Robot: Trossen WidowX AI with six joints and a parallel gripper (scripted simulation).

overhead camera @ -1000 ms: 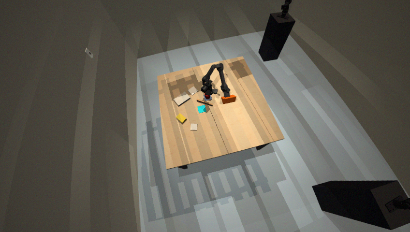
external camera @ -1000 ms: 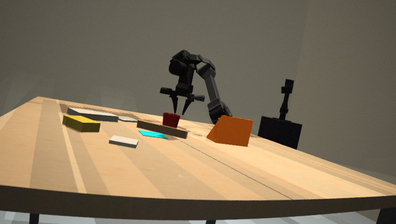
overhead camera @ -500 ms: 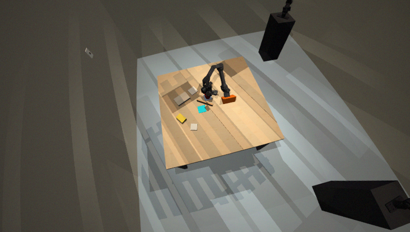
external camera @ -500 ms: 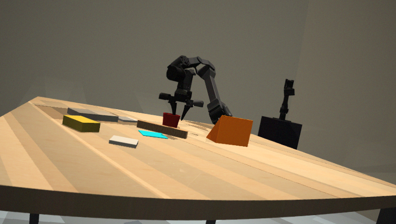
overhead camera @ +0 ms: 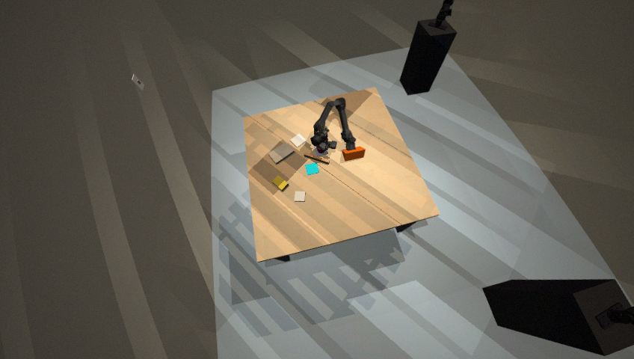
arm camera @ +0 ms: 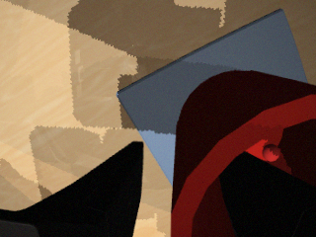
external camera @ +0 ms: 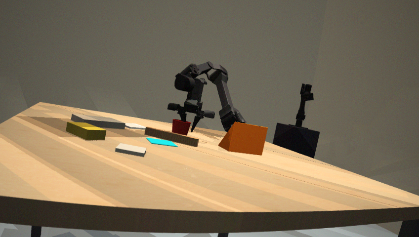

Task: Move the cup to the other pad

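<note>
Now: gripper tip 40 mm above the light blue pad, 30 mm short of it and 20 mm to the left of it. From my gripper tip the other things lie so: dark red cup: 30 mm ahead, 20 mm to the right; small white tile: 200 mm ahead, 160 mm to the right, 30 mm below; wooden bar: 80 mm ahead, 60 mm to the left, 30 mm below.
</note>
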